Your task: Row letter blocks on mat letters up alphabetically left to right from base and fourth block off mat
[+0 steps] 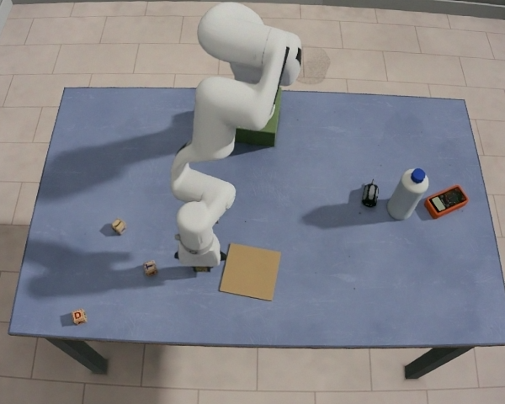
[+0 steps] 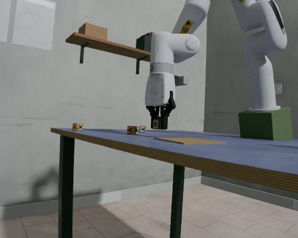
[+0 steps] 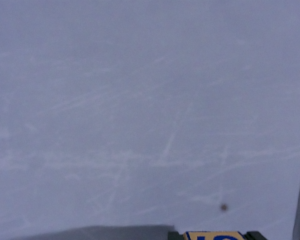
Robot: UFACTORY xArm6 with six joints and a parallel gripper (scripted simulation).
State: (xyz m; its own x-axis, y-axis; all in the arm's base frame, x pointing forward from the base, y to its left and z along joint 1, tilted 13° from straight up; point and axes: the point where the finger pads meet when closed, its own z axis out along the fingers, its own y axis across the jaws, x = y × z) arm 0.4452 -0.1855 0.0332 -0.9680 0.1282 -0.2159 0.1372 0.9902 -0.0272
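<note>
My hand is 330 mm to the left of the wooden block, 100 mm short of it and 30 mm above it. Round my hand: black object 500 mm to the left, 180 mm behind, 30 mm below; then tan mat 130 mm to the left, 40 mm below, 20 mm ahead; then orange multimeter 720 mm to the left, 120 mm behind, 30 mm below.
</note>
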